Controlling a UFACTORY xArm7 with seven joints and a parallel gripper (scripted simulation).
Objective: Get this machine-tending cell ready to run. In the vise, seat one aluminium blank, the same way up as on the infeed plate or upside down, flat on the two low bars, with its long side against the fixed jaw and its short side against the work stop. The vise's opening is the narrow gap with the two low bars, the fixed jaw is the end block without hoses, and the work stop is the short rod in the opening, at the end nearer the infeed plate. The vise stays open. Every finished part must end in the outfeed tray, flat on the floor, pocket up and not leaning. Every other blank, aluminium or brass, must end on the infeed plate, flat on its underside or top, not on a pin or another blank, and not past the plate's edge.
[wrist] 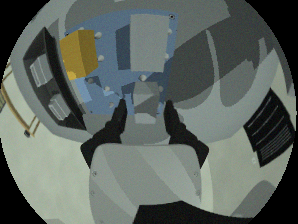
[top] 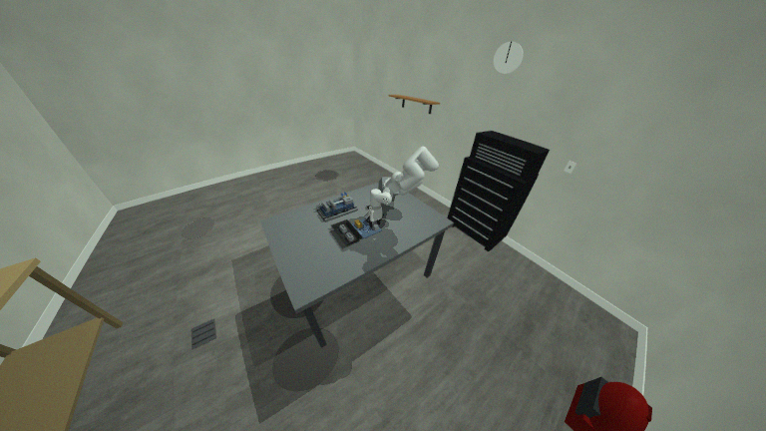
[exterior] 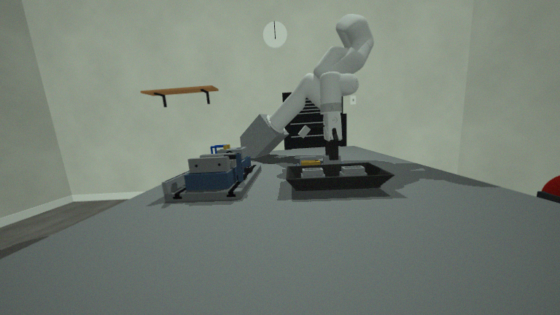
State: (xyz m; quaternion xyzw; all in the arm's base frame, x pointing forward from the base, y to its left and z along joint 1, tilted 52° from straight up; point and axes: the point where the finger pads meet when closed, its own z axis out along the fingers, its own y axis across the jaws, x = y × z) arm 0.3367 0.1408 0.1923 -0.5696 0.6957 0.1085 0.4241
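The grey aluminium blank is 2 cm below my hand. Also, from my hand: vise 14 cm ahead, 36 cm to the right, 1 cm below; brass blank 9 cm ahead, 9 cm to the right, 2 cm below.
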